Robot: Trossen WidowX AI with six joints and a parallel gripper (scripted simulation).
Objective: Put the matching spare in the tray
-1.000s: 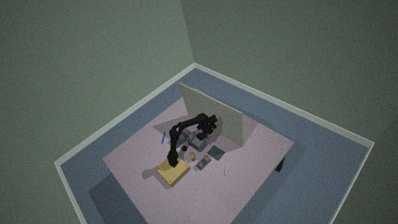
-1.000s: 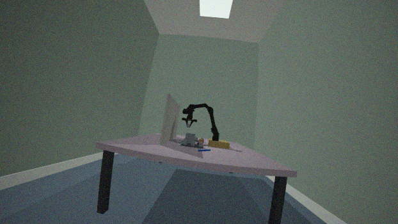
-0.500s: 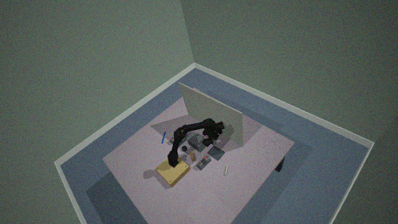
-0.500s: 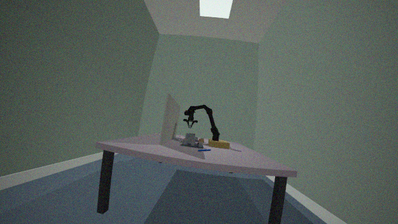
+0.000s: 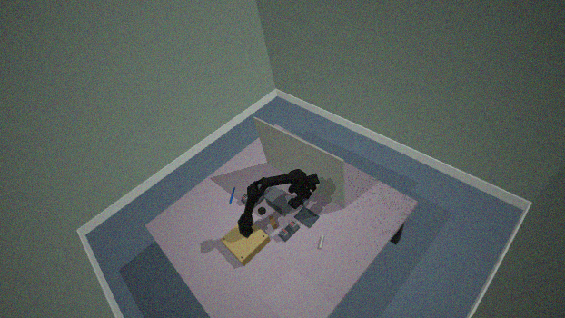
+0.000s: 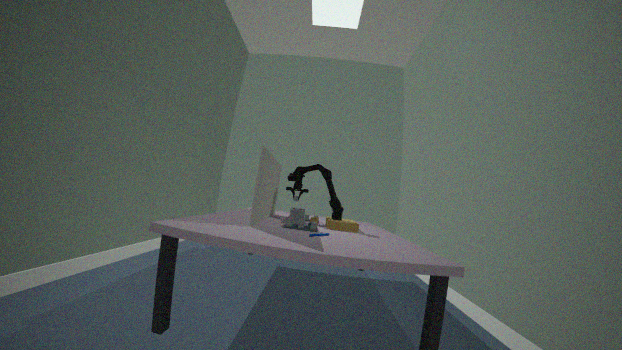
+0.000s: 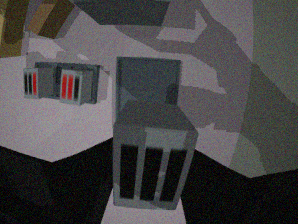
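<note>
Right now the tray is 150 mm below my gripper tip. Round my gripper tip: small brown block 150 mm behind, 160 mm to the left, 130 mm below; tall pale panel 220 mm ahead, 170 mm to the left, 70 mm above; grey mounted unit 10 mm behind, 210 mm to the left, 110 mm below.
</note>
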